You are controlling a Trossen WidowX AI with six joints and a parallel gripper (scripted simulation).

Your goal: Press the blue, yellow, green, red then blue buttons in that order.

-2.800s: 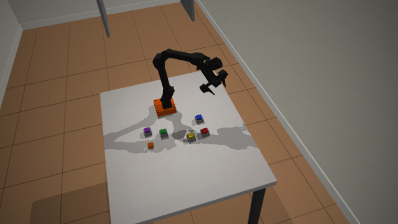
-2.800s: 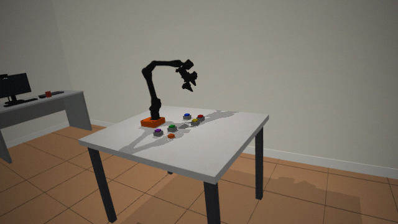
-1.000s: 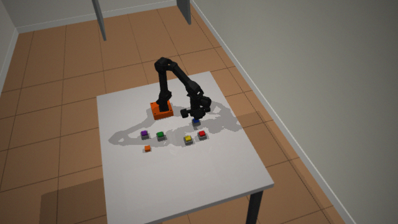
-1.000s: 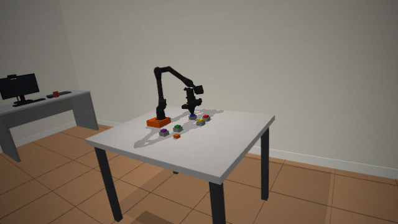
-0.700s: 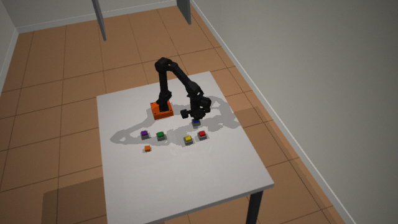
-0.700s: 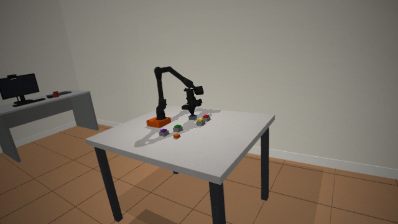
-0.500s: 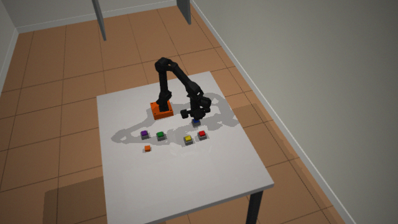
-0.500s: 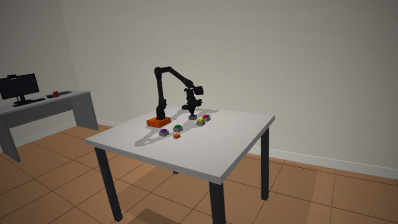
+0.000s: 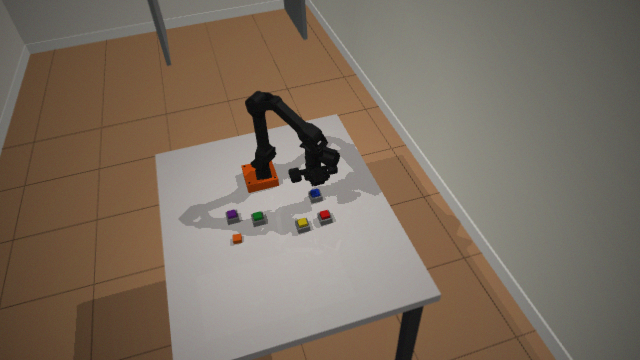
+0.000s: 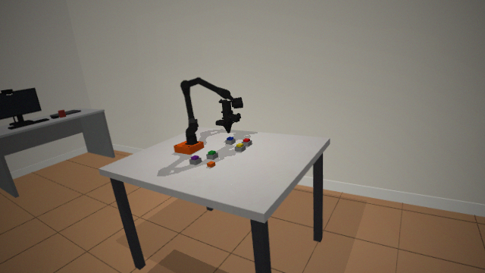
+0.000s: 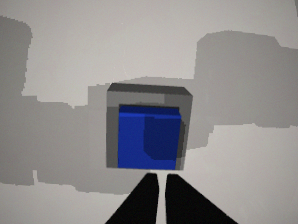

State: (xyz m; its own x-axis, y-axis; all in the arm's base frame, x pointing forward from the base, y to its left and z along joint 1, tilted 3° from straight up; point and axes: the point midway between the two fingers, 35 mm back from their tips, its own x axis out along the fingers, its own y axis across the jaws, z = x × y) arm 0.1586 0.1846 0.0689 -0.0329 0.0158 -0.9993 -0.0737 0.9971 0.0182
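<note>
My gripper tip is now 40 mm above the blue button. Also, from my gripper tip: green button (70 mm ahead, 240 mm to the right, 40 mm below); then red button (130 mm ahead, 10 mm to the left, 40 mm below); then yellow button (140 mm ahead, 80 mm to the right, 40 mm below).
</note>
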